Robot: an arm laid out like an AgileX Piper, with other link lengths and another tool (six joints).
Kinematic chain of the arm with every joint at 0, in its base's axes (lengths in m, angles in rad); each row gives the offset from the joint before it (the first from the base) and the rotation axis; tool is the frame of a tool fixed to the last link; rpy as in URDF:
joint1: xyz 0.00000 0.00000 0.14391 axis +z
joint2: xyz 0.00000 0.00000 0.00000 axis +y
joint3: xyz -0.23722 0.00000 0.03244 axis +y
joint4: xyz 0.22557 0.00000 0.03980 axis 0.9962 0 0.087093
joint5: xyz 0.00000 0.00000 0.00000 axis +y
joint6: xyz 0.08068 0.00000 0.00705 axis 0.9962 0 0.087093
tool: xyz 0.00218 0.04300 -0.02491 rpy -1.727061 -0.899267 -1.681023
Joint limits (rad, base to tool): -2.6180..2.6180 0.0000..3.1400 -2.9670..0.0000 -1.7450..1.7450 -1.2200..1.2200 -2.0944..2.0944
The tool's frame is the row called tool.
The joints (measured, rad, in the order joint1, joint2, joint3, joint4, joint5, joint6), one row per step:
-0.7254, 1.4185, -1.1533, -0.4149, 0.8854, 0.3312
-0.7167, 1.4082, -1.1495, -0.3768, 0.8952, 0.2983
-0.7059, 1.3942, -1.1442, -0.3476, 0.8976, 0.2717
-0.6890, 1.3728, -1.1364, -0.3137, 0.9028, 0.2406
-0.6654, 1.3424, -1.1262, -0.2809, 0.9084, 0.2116
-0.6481, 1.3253, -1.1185, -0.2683, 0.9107, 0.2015
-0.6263, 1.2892, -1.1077, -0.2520, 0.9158, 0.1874
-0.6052, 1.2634, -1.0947, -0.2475, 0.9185, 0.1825
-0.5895, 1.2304, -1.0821, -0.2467, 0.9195, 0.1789
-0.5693, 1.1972, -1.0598, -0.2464, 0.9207, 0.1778
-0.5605, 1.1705, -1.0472, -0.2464, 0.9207, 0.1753
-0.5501, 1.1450, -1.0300, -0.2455, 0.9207, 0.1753
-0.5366, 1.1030, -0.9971, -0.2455, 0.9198, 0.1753
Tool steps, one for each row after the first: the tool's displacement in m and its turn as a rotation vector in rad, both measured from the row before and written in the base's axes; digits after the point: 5 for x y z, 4 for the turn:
0.00003, 0.00593, 0.00146, 0.0236, -0.0043, 0.0252
0.00004, 0.00589, 0.00216, 0.0123, -0.0094, 0.0270
-0.00035, 0.00834, 0.00326, 0.0131, -0.0120, 0.0357
-0.00092, 0.01050, 0.00470, 0.0086, -0.0174, 0.0415
-0.00036, 0.00634, 0.00206, 0.0027, -0.0084, 0.0235
-0.00270, 0.00936, 0.00540, -0.0035, -0.0192, 0.0304
-0.00204, 0.00742, 0.00227, -0.0039, -0.0086, 0.0241
-0.00368, 0.00654, 0.00372, -0.0115, -0.0148, 0.0183
-0.00406, 0.00764, 0.00104, -0.0055, -0.0078, 0.0208
-0.00370, 0.00437, 0.00203, -0.0085, -0.0107, 0.0108
-0.00360, 0.00472, 0.00052, -0.0036, -0.0075, 0.0104
-0.00658, 0.00696, -0.00066, -0.0052, -0.0085, 0.0137

